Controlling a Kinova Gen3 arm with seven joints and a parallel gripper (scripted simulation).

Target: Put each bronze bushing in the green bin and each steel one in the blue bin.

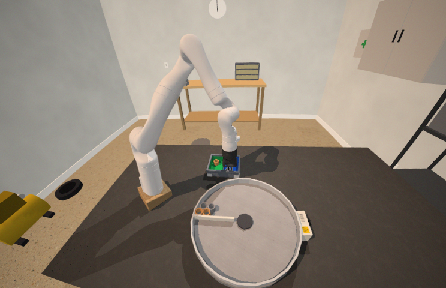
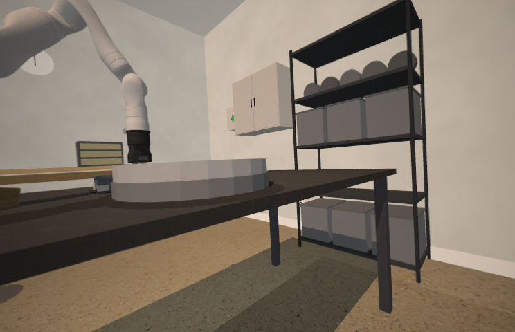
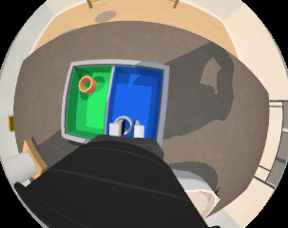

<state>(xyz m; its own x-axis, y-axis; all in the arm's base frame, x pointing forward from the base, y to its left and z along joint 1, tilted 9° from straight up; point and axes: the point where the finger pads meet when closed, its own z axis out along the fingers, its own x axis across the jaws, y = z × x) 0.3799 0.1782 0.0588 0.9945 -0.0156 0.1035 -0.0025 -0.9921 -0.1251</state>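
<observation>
Now: hand 40 mm to the right of the green bin, 40 mm past it and 20 mm above it. The rest, counted from my hand: turntable (320 mm to the right, 70 mm ahead, 10 mm above).
</observation>
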